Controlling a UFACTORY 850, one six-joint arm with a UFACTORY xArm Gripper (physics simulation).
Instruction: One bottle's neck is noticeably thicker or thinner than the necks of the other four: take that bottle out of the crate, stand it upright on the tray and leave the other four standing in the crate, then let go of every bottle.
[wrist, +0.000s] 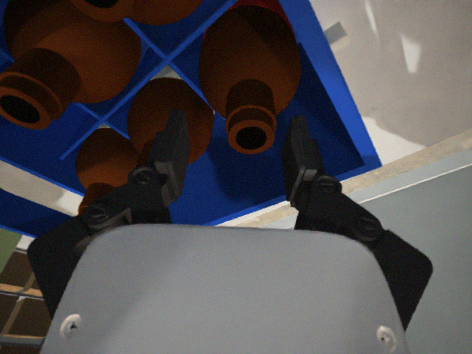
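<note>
The blue crate (341, 100) fills the upper left of the wrist view, with thin dividers between its cells. Brown bottles stand in it: one at the right (250, 65), one at the left (102, 70) with a wide-looking neck, one at the top (165, 11) cut by the frame edge, one in the middle (162, 107), and one at the lower left (105, 155). My gripper (237, 131) is open and empty, its fingers apart on either side of the right bottle's mouth. The left finger hides the middle bottle's neck. The tray cannot be made out.
A pale surface with a small grey patch (335, 32) lies beyond the crate's right wall. A beige edge strip (400, 162) and a grey-blue surface (430, 220) are at the right. A brown compartmented unit (20, 289) shows at the lower left.
</note>
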